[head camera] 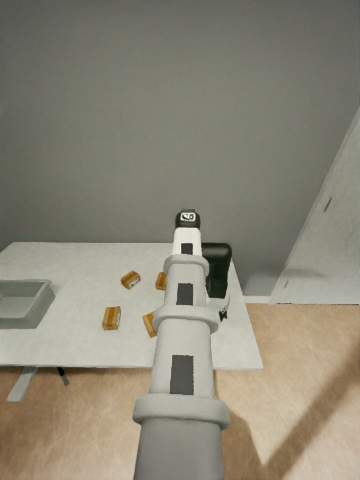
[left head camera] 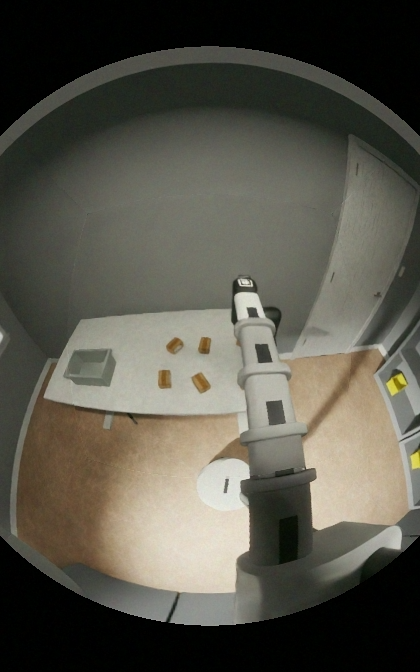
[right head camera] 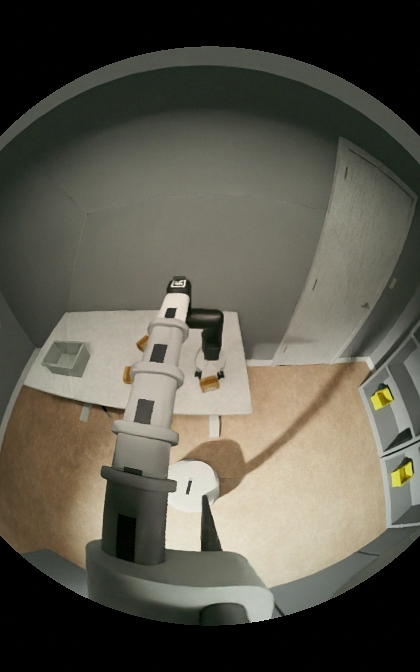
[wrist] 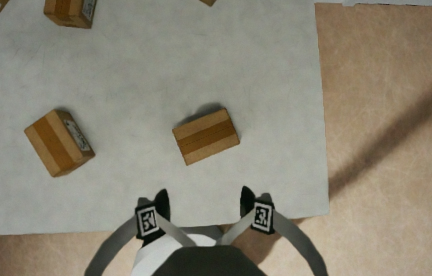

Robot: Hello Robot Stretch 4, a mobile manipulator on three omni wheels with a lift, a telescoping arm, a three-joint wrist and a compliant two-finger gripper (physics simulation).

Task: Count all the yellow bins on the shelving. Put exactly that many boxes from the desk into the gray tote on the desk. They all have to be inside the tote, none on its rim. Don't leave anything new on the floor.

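Places are measured from the robot's base along level axes (x right, y up, z back), in centimetres.
Pixels of known places: end effector, tool point: (right head camera: 208, 374) (wrist: 205, 207); robot's base, origin of the base link: (left head camera: 225, 482) (right head camera: 190, 484).
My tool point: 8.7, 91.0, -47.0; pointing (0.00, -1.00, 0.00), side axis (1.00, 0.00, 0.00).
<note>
Ahead of a thing's pixels: the offset from my tool point to its top centre, as dx, dy, dz. Level surfaces: height alone.
My gripper (right head camera: 210, 374) (wrist: 204, 202) is open and empty above the front right of the desk @[dy -21.6] (head camera: 75, 350) (left head camera: 130, 400) (wrist: 280, 100). A brown box @[+0.4, -16.6, -6.6] (right head camera: 210, 384) (wrist: 206, 136) lies on the desk, just ahead of the fingertips in the wrist view. Another box @[-23.2, -16.6, -6.0] (head camera: 150, 324) (left head camera: 201, 382) (wrist: 59, 143) lies to its left. More boxes include one at front left (head camera: 111, 318) (left head camera: 164, 379) and two behind, a box @[-39.4, -16.6, -30.6] (head camera: 131, 280) (left head camera: 175, 345) and a box @[-21.5, -16.6, -30.5] (head camera: 161, 281) (left head camera: 204, 345). The gray tote @[-89.4, -9.6, -10.3] (head camera: 42, 310) (left head camera: 90, 375) (right head camera: 67, 367) stands at the desk's left; its visible interior is empty.
Yellow bins, an upper bin (left head camera: 397, 384) (right head camera: 382, 397) and a lower bin (left head camera: 416, 459) (right head camera: 402, 474), sit in the shelving at the right edge, which is partly cut off. The extended arm hides part of the desk. A wall stands behind the desk and a door (right head camera: 320, 260) to its right.
</note>
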